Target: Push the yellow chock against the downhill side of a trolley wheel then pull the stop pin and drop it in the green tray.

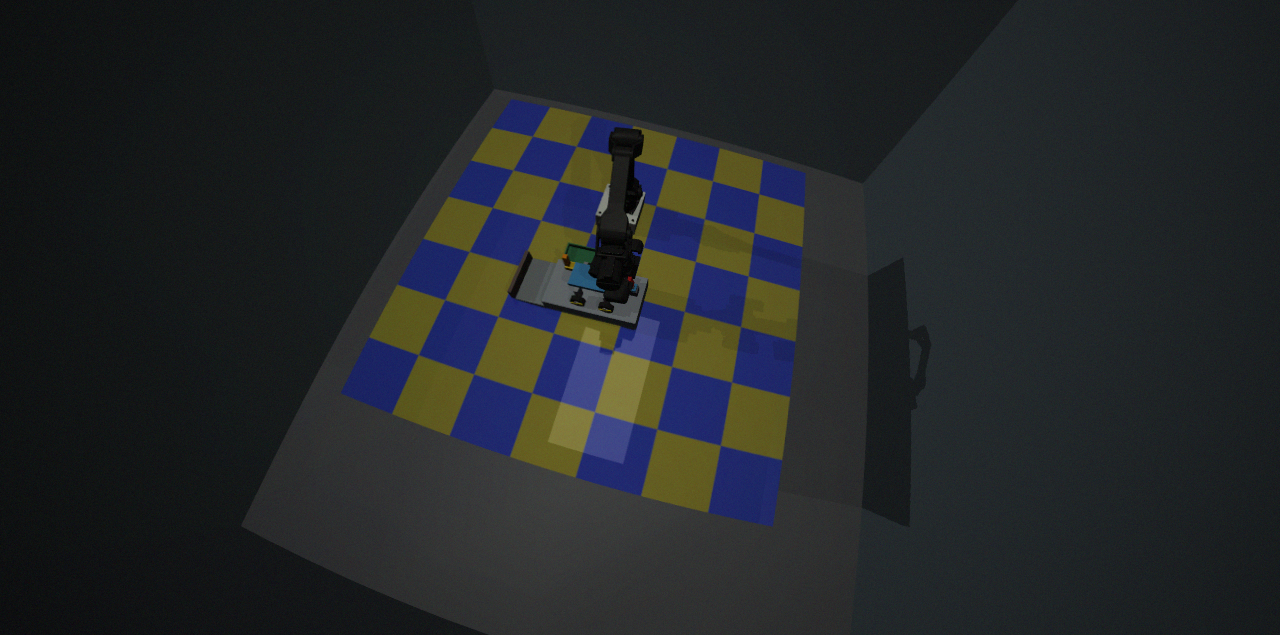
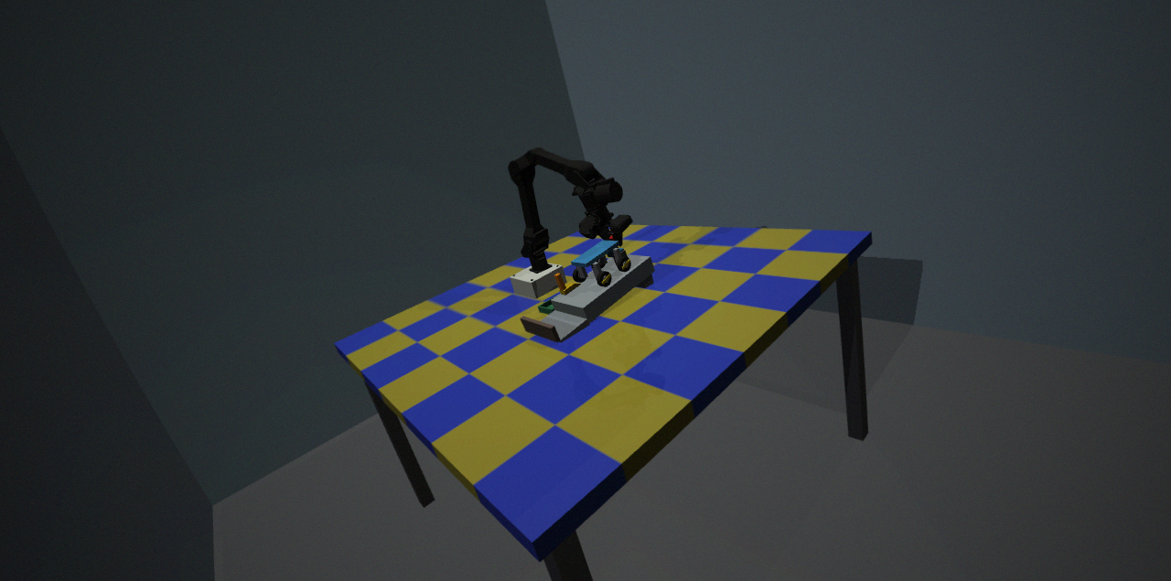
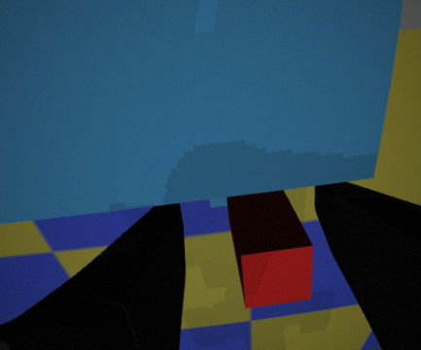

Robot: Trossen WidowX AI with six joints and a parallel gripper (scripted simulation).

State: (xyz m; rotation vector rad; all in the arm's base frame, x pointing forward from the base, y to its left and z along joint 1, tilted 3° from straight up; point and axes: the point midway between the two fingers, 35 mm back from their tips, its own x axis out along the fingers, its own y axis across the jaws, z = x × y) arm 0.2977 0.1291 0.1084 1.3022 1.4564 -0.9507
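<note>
Right now the green tray is 200 mm to the right of my gripper tip, 140 mm below it and 80 mm behind it. From my gripper tip the other things lie so: grey ramp 100 mm to the right, 90 mm below, 30 mm ahead; blue trolley 90 mm to the right, 30 mm ahead, 20 mm below; red-headed stop pin 10 mm below.
</note>
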